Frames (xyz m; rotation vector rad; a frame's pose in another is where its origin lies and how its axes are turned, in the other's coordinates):
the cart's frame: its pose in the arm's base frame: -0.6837 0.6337 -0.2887 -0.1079 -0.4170 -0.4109
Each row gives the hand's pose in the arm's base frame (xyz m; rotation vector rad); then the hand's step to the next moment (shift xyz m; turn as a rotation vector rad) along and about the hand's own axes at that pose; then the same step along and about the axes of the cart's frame.
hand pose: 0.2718 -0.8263 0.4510 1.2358 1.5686 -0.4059
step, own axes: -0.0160 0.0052 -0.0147 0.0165 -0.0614 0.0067
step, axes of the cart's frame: 0.0032 0.0027 0.0220 -0.0468 -0.0389 -0.0195
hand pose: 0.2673 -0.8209 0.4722 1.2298 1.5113 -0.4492
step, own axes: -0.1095 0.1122 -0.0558 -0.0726 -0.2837 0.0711
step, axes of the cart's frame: 0.0954 0.0558 0.1244 -0.1296 -0.2720 -0.0024
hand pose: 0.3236 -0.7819 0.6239 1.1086 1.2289 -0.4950
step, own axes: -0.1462 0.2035 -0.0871 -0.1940 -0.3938 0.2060
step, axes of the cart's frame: 0.1077 0.1429 0.1958 -0.0859 -0.4757 0.0384
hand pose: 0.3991 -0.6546 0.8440 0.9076 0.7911 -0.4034
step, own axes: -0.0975 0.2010 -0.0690 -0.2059 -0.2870 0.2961
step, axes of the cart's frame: 0.0280 0.1647 0.1636 0.0415 -0.4499 0.0910
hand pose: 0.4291 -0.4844 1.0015 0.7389 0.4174 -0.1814
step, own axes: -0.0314 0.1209 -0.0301 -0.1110 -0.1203 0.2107
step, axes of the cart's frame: -0.0124 0.0980 0.0821 0.0704 -0.2420 0.0876
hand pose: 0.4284 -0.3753 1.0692 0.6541 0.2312 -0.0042
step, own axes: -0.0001 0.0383 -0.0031 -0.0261 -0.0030 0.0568
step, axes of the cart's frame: -0.0014 0.0300 0.0240 0.0223 -0.0415 0.0411
